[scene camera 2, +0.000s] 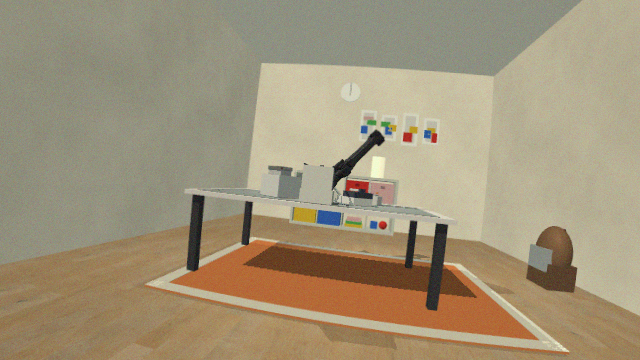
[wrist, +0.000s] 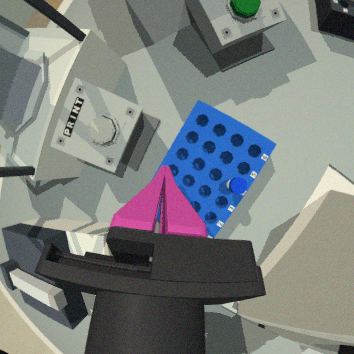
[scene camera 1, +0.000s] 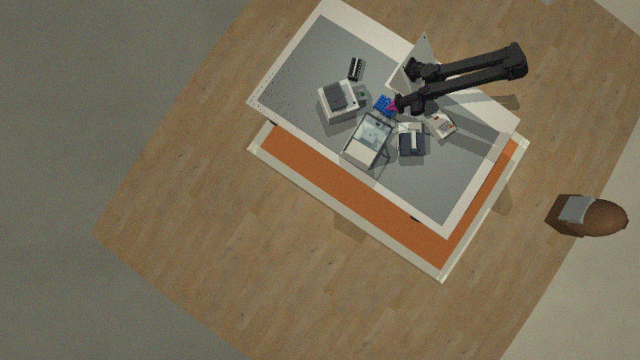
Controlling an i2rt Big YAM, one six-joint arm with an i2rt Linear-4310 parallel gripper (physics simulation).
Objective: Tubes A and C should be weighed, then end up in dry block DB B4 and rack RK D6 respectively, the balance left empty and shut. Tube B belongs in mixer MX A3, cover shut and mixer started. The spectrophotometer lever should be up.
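Frame: origin at the arm's base, x ahead, y left, z up, level; metres.
Seen in the pictures: gripper, between the fingertips: [wrist: 164, 170] [scene camera 1: 386, 109]; arm's base, origin of its link: [scene camera 1: 411, 69].
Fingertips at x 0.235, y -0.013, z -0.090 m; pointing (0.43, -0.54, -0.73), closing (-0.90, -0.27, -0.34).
Note:
Offsets run from my fingertips to a thing's middle. "*": to the spot under its first point.
The blue rack @(0.031 m back, 0.006 m right, 0.035 m down) [scene camera 1: 382, 102] [wrist: 199, 107] lies on the table, with a blue-capped tube @(0.060 m back, 0.014 m right, 0.019 m down) [wrist: 237, 185] upright near its numbered edge. My gripper [scene camera 1: 392, 106] [wrist: 164, 170] is shut with its pink fingertips together and nothing visible between them. It is over the rack's near left part and hides several holes there; any tube behind the fingers is hidden. The glass-walled balance @(* 0.264 m ahead, 0.017 m right, 0.158 m up) [scene camera 1: 367, 140] stands beside the rack, with its PRINT button box @(0.068 m ahead, 0.010 m right, 0.014 m up) [wrist: 95, 127] at left in the wrist view. Its door state is unclear. Tube letters are not readable.
A white device with a dark lid @(0.081 m ahead, 0.238 m right, 0.045 m up) [scene camera 1: 336, 97] stands beyond the rack, by a green button @(0.005 m back, 0.166 m right, 0.014 m up) [scene camera 1: 362, 94] [wrist: 245, 6]. A black block @(0.141 m back, 0.286 m right, 0.026 m down) [scene camera 1: 355, 69] lies behind it. A navy device with a white bar @(0.085 m ahead, 0.210 m left, 0.001 m up) [scene camera 1: 411, 142] and a keypad device @(0.087 m back, 0.327 m left, 0.015 m down) [scene camera 1: 441, 125] stand nearby. A pale upright panel @(0.210 m ahead, 0.014 m right, 0.061 m up) [scene camera 2: 317, 184] rises beside the arm.

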